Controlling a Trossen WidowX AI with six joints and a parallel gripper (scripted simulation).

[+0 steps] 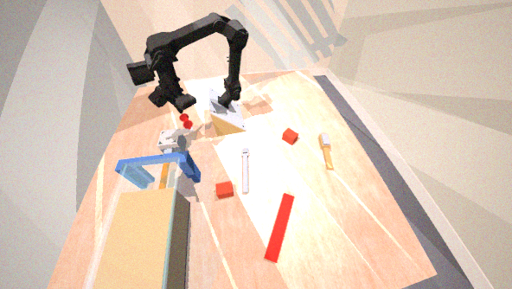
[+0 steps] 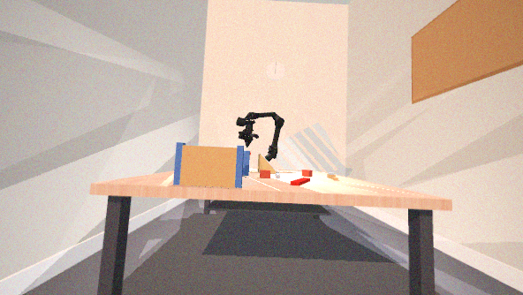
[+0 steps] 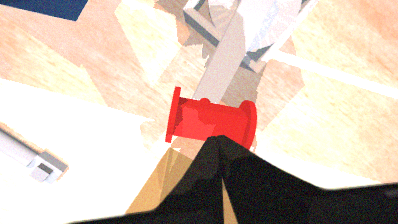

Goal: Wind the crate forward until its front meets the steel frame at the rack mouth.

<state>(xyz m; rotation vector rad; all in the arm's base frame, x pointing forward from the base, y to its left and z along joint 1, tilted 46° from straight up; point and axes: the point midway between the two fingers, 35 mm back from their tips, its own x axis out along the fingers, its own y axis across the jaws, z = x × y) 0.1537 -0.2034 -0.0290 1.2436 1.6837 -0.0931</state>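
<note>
Right now the red grip is 60 mm below my gripper tip. Also, from my gripper tip: blue steel frame: 170 mm ahead, 110 mm to the right, 90 mm below; then grey winch: 160 mm below, 100 mm to the right; then grey crank arm: 90 mm below, 30 mm to the right.
</note>
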